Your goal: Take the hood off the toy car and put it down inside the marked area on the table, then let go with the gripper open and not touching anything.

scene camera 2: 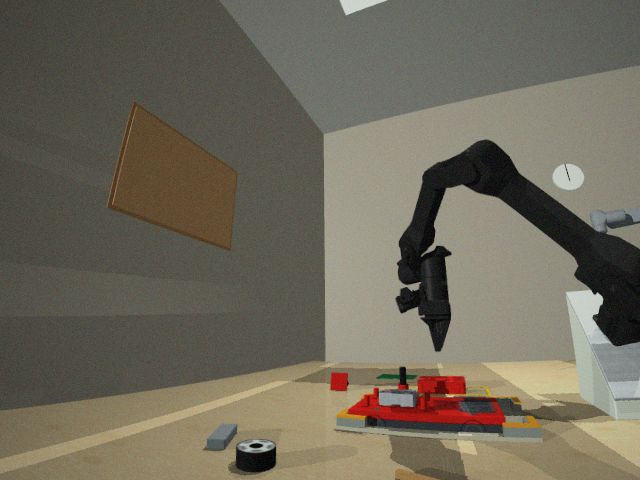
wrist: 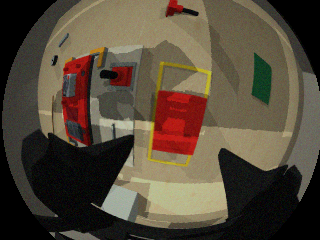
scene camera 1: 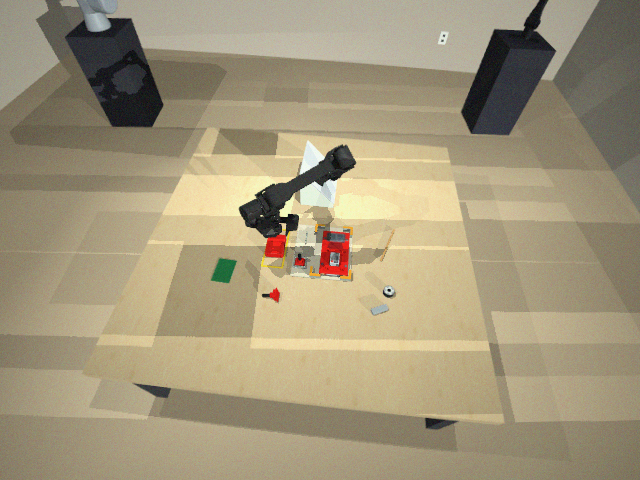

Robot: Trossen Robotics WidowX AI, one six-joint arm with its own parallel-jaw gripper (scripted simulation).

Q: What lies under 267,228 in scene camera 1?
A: The gripper.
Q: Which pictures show the gripper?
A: Scene camera 2, the wrist view and scene camera 1: all of them.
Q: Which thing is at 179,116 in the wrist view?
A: A red hood.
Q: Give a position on a red hood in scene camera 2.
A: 438,384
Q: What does the gripper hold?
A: Nothing.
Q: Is the gripper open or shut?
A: Open.
